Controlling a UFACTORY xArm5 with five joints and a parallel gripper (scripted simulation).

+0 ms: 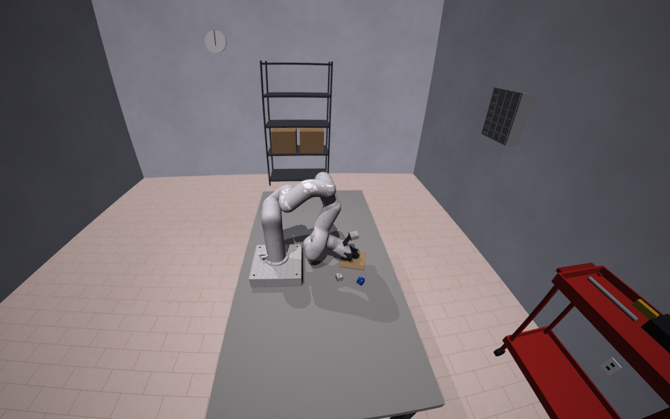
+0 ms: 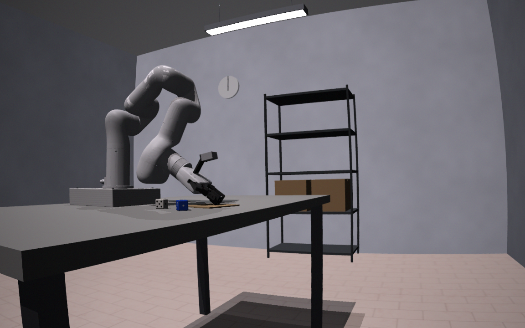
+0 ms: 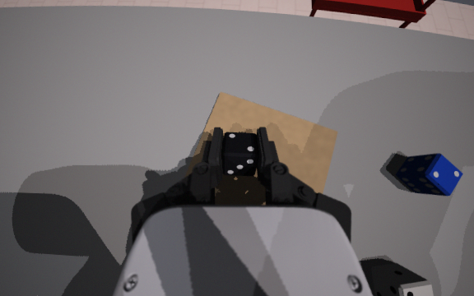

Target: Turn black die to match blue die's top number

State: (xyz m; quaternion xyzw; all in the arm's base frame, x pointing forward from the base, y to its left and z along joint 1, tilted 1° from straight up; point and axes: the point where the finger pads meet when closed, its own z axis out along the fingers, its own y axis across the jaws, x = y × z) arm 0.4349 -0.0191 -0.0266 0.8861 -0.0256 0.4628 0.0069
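My gripper is now 1 cm above the black die. Also, from my hand: blue die (19 cm to the right, 3 cm behind, 2 cm below); then white die (14 cm to the right, 13 cm behind, 2 cm below); then tan mat (3 cm below, 2 cm to the right, 1 cm behind).
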